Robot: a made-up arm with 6 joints.
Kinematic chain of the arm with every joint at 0, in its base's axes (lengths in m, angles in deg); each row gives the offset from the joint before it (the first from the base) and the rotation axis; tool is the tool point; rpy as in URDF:
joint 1: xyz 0 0 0.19 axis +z
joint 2: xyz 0 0 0 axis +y
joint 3: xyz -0.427 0 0.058 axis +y
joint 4: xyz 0.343 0 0.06 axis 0.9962 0 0.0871
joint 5: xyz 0 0 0 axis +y
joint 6: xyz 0.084 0 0.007 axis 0.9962 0 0.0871
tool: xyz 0 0 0 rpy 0 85 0
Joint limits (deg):
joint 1: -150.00..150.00
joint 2: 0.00..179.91
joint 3: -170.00..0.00
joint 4: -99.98..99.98
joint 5: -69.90..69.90
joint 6: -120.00..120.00
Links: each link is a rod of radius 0.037 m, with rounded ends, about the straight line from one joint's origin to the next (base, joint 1, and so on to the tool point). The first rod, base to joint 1, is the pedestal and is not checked.
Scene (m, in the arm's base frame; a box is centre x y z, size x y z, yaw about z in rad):
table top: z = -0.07
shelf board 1: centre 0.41 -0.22 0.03 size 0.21 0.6 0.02 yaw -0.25
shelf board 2: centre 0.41 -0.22 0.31 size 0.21 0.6 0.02 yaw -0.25
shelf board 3: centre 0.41 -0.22 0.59 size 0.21 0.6 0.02 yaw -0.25
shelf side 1: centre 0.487 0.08 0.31 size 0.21 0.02 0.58 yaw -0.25
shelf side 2: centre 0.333 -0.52 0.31 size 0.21 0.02 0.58 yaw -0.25
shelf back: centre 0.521 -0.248 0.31 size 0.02 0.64 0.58 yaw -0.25
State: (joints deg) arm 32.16 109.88 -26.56 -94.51 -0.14 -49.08
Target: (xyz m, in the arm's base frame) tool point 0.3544 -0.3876 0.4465
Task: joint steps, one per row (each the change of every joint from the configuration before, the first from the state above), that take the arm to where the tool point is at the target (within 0.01 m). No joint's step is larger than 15 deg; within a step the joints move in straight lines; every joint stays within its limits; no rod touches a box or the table.
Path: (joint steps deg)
1: -11.55 -14.56 1.98 8.56 3.57 0.38
2: -11.55 -14.57 1.97 8.55 3.56 0.37
3: -11.56 -14.56 1.98 8.56 3.57 0.38
4: -10.77 8.19 -11.95 -6.80 0.39 -0.28
5: -10.78 8.20 -11.96 -6.80 0.39 -0.29
6: -10.78 8.19 -11.95 -6.81 0.39 -0.28
7: -10.78 8.19 -11.95 -6.80 0.38 -0.28

